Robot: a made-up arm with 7 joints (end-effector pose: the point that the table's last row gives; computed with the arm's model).
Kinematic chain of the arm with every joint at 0, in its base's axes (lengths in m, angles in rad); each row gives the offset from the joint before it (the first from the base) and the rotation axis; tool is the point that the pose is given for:
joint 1: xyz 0 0 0.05 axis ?
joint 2: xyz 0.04 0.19 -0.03 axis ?
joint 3: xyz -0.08 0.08 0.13 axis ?
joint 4: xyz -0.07 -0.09 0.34 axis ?
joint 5: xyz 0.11 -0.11 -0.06 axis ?
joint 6: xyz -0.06 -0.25 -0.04 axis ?
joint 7: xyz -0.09 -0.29 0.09 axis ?
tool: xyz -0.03 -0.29 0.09
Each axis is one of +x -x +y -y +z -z.
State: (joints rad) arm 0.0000 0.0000 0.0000 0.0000 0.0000 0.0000 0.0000
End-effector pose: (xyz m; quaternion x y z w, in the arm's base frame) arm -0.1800 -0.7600 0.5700 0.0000 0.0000 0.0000 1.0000
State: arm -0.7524 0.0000 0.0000 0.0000 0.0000 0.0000 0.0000
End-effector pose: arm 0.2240 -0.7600 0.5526 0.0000 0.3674 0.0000 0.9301
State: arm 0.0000 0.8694 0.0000 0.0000 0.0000 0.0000 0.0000
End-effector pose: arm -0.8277 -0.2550 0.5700 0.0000 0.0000 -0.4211 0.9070
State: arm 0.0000 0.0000 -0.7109 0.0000 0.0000 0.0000 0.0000
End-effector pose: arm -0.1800 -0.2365 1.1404 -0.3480 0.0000 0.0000 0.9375
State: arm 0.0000 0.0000 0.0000 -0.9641 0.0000 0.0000 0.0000
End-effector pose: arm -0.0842 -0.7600 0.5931 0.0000 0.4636 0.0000 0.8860
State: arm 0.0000 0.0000 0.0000 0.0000 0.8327 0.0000 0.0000
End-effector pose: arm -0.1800 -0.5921 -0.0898 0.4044 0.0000 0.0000 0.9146
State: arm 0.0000 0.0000 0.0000 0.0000 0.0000 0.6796 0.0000
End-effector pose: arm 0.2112 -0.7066 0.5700 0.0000 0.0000 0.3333 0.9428
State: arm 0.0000 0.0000 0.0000 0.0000 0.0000 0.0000 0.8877
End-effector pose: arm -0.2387 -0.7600 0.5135 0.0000 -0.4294 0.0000 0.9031
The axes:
joint 1: -y
joint 2: -z
joint 3: +x
joint 4: -y
joint 5: +x
joint 6: +z
joint 7: -y

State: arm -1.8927 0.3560 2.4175 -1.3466 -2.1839 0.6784 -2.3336
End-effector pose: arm 0.0608 -0.0705 -0.4041 0.2509 -0.8023 -0.5415 0.0089
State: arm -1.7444 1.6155 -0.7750 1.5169 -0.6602 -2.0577 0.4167
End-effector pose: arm 0.0475 0.2976 -0.0457 -0.6230 -0.6752 0.0247 0.3941
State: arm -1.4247 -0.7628 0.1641 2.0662 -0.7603 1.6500 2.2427
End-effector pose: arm 0.8269 -0.5945 0.2008 0.4310 -0.7896 0.3664 0.2379
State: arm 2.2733 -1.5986 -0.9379 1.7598 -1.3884 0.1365 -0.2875
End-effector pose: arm -0.2604 -0.7460 -0.2669 0.0591 0.7657 -0.0866 0.6346
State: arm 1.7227 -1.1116 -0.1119 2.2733 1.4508 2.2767 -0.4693
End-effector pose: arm -0.8536 -0.3503 -0.1183 0.2836 0.1563 0.0076 0.9461
